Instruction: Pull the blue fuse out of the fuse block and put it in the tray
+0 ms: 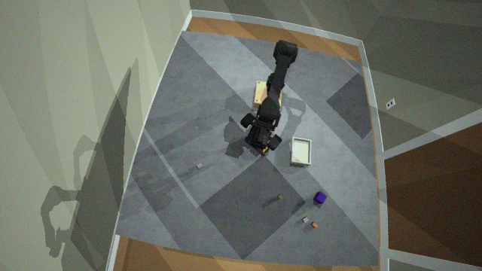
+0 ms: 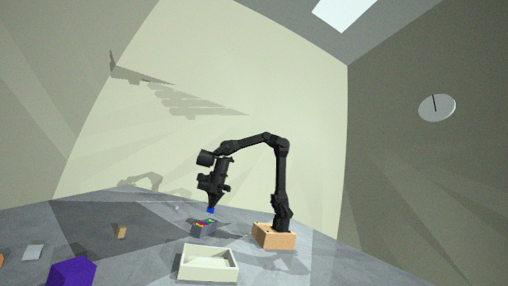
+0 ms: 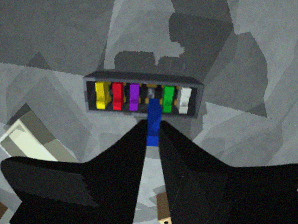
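The cream tray is 23 cm to the left of my gripper tip, 9 cm below it and 4 cm ahead of it. Also, from my gripper tip: blue fuse (1 cm below); then tan cube (26 cm ahead, 11 cm to the left, 8 cm below); then purple cube (31 cm to the left, 27 cm ahead, 7 cm below).
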